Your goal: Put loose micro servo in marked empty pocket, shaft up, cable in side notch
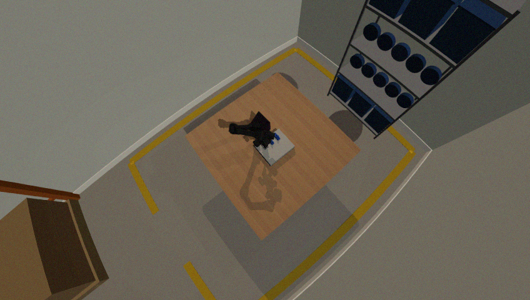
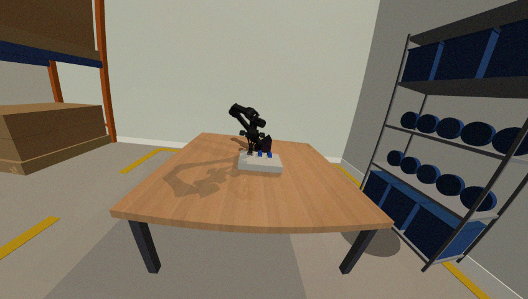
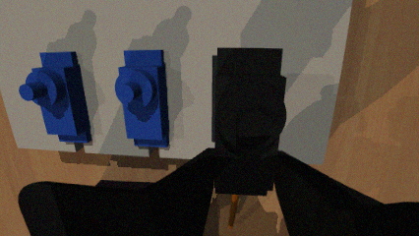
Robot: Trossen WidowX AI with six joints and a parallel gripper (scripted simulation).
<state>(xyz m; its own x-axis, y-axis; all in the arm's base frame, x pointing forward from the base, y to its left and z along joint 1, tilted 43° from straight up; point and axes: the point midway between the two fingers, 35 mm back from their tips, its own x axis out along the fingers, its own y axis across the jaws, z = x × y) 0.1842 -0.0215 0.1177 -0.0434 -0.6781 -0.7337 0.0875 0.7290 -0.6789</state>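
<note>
The grey deck lies 13 cm ahead of my gripper tip, 9 cm below it and 6 cm to the left of it.
</note>
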